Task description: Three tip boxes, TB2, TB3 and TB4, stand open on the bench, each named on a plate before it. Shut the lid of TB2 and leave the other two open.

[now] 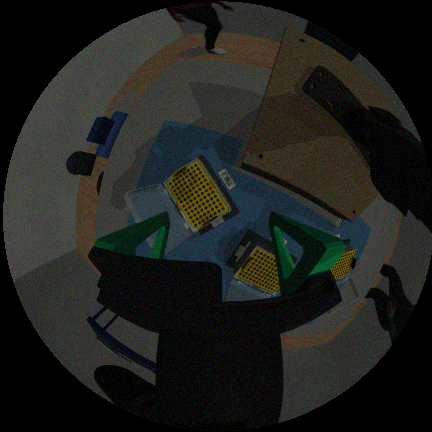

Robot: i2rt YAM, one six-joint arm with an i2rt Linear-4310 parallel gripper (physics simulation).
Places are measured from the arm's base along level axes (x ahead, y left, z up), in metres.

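Pixels of known places: gripper, fingertip midpoint: [218, 216]; arm's base, link origin: [356, 121].
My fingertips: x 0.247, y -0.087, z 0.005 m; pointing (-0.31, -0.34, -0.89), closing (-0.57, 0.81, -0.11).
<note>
Ahead of a thing's pixels: the offset from my fingertips to its top centre. "spot": to the spot under its first point. Level surfaces: height alone.
One open tip box @(0.021 m ahead, 0.061 m right, 0.124 m down) [197, 195], with yellow tips, stands on the blue mat ahead of the fingers. Its clear lid @(spot: 0.077 m ahead, 0.113 m right, 0.099 m down) [150, 205] lies back to the lower left, and its name plate @(spot: 0.042 m back, 0.034 m right, 0.196 m down) [227, 178] is too blurred to read. A second open tip box @(0.067 m ahead, 0.154 m left, 0.124 m down) [257, 269] is lower right of it, partly behind the right finger; its clear lid [245, 293] runs under the gripper body. A third open tip box @(0.054 m back, 0.344 m left, 0.124 m down) [343, 265] is at the far right, partly hidden by that finger. Which box is TB2 cannot be read here. My gripper [218, 216] is open and empty, above the mat.
A brown board [305, 125] with the dark arm base on it stands at the upper right, beside the blue mat @(0.198 m down) [187, 132]. A dark blue object [100, 130] and a black rounded object [81, 163] are at the left. A person's legs [213, 32] show at the top.
</note>
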